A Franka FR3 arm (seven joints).
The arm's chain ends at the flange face. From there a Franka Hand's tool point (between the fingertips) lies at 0.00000 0.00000 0.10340 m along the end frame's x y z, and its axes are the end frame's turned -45 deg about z.
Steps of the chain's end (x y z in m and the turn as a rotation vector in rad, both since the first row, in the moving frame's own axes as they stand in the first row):
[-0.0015, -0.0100, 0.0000, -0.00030, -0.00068, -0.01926]
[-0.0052, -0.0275, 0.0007, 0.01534, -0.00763, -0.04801]
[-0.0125, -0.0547, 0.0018, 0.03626, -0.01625, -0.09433]
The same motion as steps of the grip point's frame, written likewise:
[0.0059, -0.0082, 0.0000, 0.00027, -0.00069, -0.01926]
[0.0163, -0.0248, 0.0007, 0.01624, 0.00545, -0.04801]
[0.0311, -0.0514, 0.0017, 0.03713, 0.01415, -0.09433]

